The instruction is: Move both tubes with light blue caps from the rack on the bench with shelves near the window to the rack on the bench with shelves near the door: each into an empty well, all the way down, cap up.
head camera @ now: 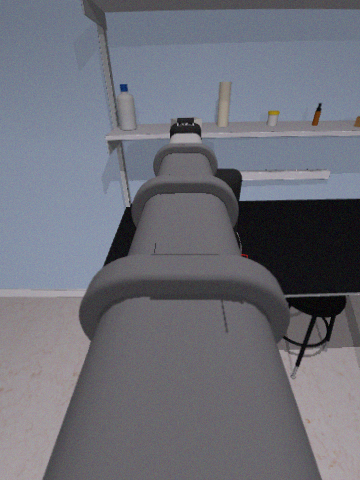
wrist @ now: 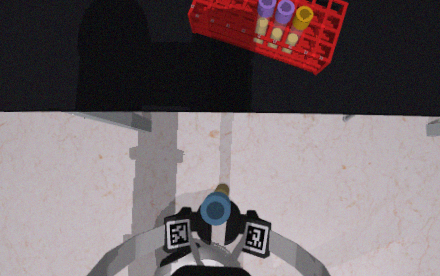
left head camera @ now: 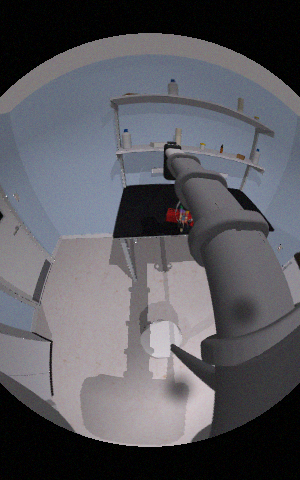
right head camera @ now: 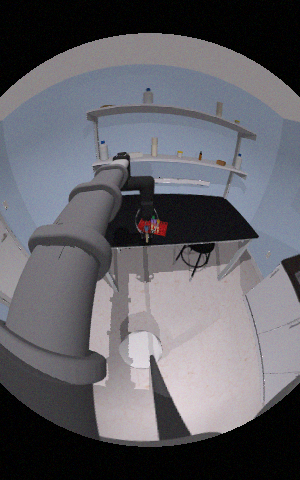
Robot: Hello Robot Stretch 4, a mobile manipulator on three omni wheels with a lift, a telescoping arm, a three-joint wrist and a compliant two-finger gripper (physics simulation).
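Frame: origin at the robot's base, x ahead, y left, z up, level; metres.
Seen in the pictures: end effector, tool point: [wrist: 218, 220] [left head camera: 182, 226] [right head camera: 146, 236]; robot's base, origin of the base link: [left head camera: 160, 337] [right head camera: 141, 348].
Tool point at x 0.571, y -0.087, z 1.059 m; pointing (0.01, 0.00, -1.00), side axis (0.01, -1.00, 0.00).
Offsets run from my tool point to a thing's top centre. "spot": to the spot under its first point. Level surfaces: height alone.
My gripper [wrist: 217, 224] [right head camera: 146, 229] is shut on a tube with a light blue cap @[0.055 m up, 0.019 m ahead, 0.000 m left] [wrist: 215, 209], held cap up. In the wrist view it appears over the floor, in front of the bench edge. A red rack @[0.115 m down, 0.251 m ahead, 0.051 m right] [wrist: 320, 66] [right head camera: 163, 229] [left head camera: 171, 215] stands on the black bench @[0.172 m down] [wrist: 40, 60] [right head camera: 220, 215] [left head camera: 140, 200] [head camera: 310, 240] under shelves. In the wrist view the rack is cut off at the top, ahead and right of the gripper. It holds two purple-capped tubes @[spot: 0.053 m down, 0.215 m ahead, 0.040 m right] [wrist: 267, 7] @[0.053 m down, 0.215 m ahead, 0.062 m right] [wrist: 285, 10] and a yellow-capped tube @[0.053 m down, 0.209 m ahead, 0.083 m right] [wrist: 303, 17]. The second light blue cap cannot be made out.
Bottles and small containers stand on the wall shelf @[0.285 m up] [head camera: 295, 131] [right head camera: 175, 159]. A black stool @[0.527 m down, 0.484 m ahead, 0.637 m right] [right head camera: 200, 248] [head camera: 317, 304] stands under the bench. Cabinets [right head camera: 277, 320] are at the right. The extended arm [head camera: 185, 350] covers part of the bench. A white round object [right head camera: 141, 349] is on the floor.
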